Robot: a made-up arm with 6 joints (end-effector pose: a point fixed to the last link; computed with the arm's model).
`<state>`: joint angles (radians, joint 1 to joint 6).
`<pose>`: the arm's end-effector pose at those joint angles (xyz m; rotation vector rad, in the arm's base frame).
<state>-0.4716 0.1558 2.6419 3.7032 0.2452 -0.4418</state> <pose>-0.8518 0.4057 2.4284 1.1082 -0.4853 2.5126</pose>
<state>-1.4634 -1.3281 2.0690 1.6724 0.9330 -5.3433</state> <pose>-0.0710 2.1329 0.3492 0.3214 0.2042 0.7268</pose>
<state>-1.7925 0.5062 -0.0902 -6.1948 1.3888 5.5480</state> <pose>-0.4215 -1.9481 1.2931 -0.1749 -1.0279 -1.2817</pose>
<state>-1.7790 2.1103 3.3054 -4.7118 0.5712 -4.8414</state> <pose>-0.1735 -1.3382 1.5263 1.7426 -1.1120 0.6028</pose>
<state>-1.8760 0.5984 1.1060 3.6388 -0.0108 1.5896</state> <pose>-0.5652 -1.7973 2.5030 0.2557 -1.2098 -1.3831</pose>
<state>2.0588 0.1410 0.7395 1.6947 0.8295 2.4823</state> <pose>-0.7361 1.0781 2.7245 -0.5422 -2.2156 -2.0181</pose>
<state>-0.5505 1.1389 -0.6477 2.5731 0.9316 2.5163</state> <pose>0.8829 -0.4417 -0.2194 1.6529 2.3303 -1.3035</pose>
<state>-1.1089 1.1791 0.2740 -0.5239 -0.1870 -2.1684</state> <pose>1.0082 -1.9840 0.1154 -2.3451 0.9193 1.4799</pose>
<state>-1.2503 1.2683 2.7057 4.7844 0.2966 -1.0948</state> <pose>0.2932 -1.0662 2.4455 1.0682 -1.6444 1.0634</pose>
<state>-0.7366 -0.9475 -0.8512 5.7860 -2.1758 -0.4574</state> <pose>0.3394 -0.2031 1.5431 1.2682 1.8185 -0.3429</pose>
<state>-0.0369 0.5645 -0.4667 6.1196 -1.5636 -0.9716</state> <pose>1.4361 -0.0208 0.5691 0.5924 2.3985 -1.2140</pose>
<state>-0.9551 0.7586 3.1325 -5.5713 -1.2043 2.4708</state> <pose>-0.1727 0.0353 2.2713 -1.7544 1.4365 -2.1287</pose>
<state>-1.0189 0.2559 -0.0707 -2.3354 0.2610 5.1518</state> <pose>0.9422 -1.6005 1.4877 -2.1063 1.5910 0.3664</pose>
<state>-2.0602 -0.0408 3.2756 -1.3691 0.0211 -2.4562</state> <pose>0.5819 1.1013 1.2382 0.5160 0.5280 0.9931</pose>
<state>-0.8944 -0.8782 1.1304 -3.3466 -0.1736 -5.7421</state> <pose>-0.9761 1.2049 2.5303 0.8612 -0.8482 1.8910</pose>
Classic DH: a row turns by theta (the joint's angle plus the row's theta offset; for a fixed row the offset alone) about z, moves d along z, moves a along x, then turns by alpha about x. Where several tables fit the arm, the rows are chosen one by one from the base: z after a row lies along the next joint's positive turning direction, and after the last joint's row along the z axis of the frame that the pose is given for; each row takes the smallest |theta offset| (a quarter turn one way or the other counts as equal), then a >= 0, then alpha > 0; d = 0 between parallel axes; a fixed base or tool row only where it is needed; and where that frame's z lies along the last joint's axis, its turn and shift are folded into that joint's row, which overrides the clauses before.
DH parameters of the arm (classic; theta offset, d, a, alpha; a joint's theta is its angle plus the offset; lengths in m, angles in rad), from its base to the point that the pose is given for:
joint 1: 0 0.6786 0.1598 -1.5708
joint 2: -1.5708 0 1.0774 3.1416
joint 3: 0 0 0.2714 -1.5708
joint 4: 0 -1.2329 0 1.5708
joint 5: 0 0 0 -1.5708
joint 6: 1.5708 -0.1977 0 1.5708
tool (fixed): -1.5708 0 0 0

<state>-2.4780 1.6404 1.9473 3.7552 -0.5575 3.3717</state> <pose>-1.9024 -1.5639 1.3671 -1.3766 0.6626 -2.1204</pose>
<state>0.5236 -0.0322 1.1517 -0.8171 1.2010 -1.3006</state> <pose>0.2829 0.0081 3.1134 -2.0043 1.5408 -1.4849</pose>
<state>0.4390 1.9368 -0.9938 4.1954 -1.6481 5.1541</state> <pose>-0.0253 0.1774 -0.3226 -0.9424 -0.3174 1.8552</pose>
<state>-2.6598 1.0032 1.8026 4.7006 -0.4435 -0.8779</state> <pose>-1.6063 -0.9356 2.4597 0.6188 -1.8783 -0.6451</pose>
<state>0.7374 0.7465 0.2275 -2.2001 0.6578 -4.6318</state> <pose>1.6921 1.4050 0.9542 0.0725 0.7811 -0.0564</pose>
